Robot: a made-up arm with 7 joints. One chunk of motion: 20 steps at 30 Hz.
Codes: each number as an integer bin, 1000 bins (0 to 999) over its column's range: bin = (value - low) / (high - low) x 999, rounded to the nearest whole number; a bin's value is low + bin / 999 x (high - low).
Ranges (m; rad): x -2..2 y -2..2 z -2..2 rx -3.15..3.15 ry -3.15..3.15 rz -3.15..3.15
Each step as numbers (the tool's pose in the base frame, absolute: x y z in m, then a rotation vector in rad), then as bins.
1 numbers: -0.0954 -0.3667 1.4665 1.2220 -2.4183 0.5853
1 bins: 476 408 866 693 116 592
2 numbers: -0.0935 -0.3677 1.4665 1.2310 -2.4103 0.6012
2 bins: 476 408 866 695 117 595
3 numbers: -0.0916 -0.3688 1.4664 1.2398 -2.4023 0.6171
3 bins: 477 407 866 696 119 597
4 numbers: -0.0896 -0.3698 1.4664 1.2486 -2.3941 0.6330
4 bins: 477 407 866 697 120 600
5 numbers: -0.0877 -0.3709 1.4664 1.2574 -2.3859 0.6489
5 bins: 478 407 866 699 121 602
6 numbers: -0.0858 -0.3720 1.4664 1.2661 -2.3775 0.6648
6 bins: 478 407 866 700 122 605
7 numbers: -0.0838 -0.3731 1.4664 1.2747 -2.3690 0.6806
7 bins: 479 406 866 702 124 607
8 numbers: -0.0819 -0.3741 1.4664 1.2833 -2.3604 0.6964
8 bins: 479 406 866 703 125 610
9 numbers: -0.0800 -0.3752 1.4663 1.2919 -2.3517 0.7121
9 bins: 480 406 866 704 127 612
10 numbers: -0.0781 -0.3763 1.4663 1.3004 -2.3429 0.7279
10 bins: 480 406 866 706 128 615
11 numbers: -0.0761 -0.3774 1.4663 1.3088 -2.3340 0.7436
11 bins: 480 405 866 707 129 617
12 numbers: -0.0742 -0.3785 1.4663 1.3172 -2.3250 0.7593
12 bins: 481 405 866 708 131 620
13 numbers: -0.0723 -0.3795 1.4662 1.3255 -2.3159 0.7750
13 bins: 481 405 866 710 132 622
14 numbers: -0.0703 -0.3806 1.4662 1.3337 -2.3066 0.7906
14 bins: 482 404 866 711 134 625
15 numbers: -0.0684 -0.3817 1.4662 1.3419 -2.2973 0.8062
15 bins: 482 404 866 712 135 627
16 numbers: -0.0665 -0.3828 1.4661 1.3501 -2.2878 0.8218
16 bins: 483 404 866 714 137 630
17 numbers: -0.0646 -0.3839 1.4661 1.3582 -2.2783 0.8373
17 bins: 483 404 866 715 138 632
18 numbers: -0.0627 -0.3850 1.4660 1.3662 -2.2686 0.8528
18 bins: 484 403 866 716 140 635
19 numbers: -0.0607 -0.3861 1.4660 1.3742 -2.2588 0.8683
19 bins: 484 403 866 717 141 637
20 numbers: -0.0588 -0.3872 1.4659 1.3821 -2.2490 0.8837
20 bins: 485 403 866 719 143 640
